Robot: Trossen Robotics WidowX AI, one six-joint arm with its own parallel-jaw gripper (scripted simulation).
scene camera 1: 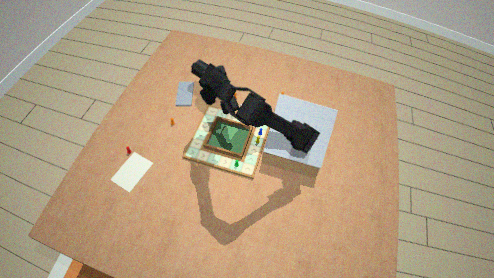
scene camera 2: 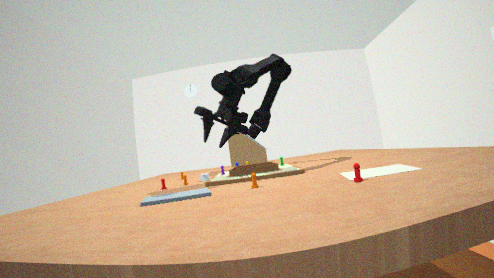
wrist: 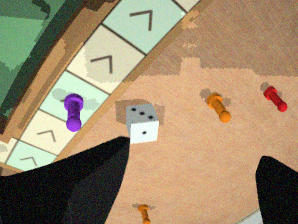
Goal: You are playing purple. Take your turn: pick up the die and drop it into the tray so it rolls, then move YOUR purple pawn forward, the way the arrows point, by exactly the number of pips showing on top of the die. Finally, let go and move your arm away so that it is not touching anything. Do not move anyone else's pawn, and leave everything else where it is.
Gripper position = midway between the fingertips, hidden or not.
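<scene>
My gripper [scene camera 2: 212,145] [wrist: 196,157] is open and holds nothing. Also present: a white die [wrist: 142,122]. A white sheet [scene camera 1: 132,171] is visible; in the wrist view the sheet is out of frame. A green tray [scene camera 1: 226,136] is there too.
</scene>
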